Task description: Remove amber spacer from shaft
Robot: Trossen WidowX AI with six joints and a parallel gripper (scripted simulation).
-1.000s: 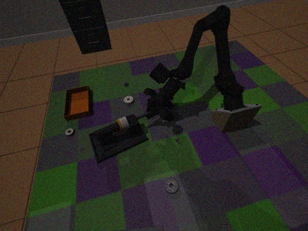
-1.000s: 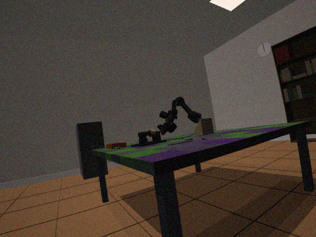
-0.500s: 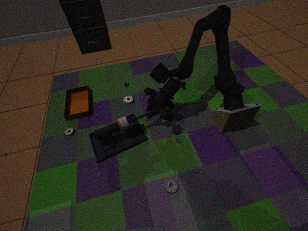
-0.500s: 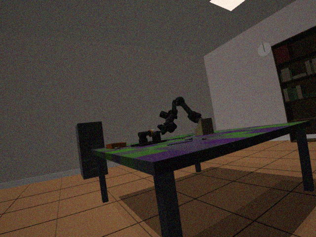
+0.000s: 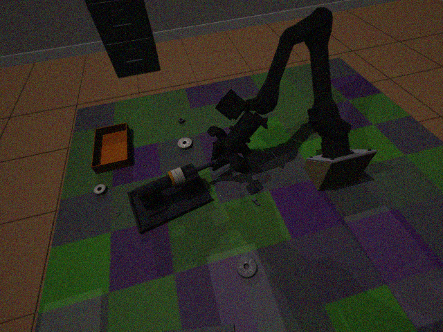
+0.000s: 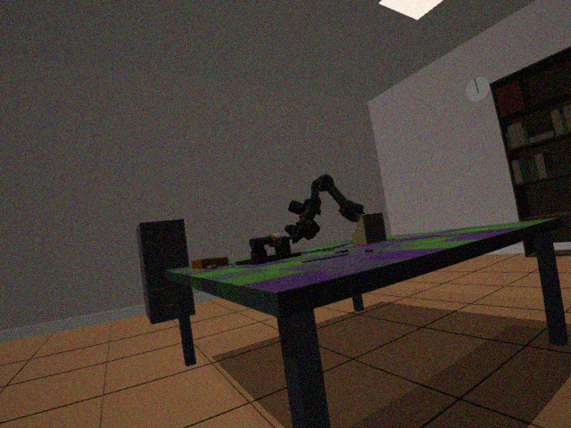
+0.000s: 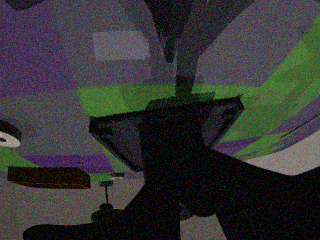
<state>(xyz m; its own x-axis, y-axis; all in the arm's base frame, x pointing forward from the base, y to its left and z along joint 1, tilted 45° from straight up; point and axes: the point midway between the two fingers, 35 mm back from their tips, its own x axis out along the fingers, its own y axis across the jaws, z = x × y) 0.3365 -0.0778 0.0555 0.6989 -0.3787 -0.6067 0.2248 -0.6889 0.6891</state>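
My gripper tip is now 60 mm short of the dark shaft, 10 mm to the right of it and 30 mm below it. The rest, counted from my gripper tip: small nut (60 mm ahead, 320 mm to the right, 50 mm below); amber spacer (120 mm ahead, 30 mm to the left, 20 mm above); orange tray (330 mm ahead, 240 mm to the right, 40 mm below).
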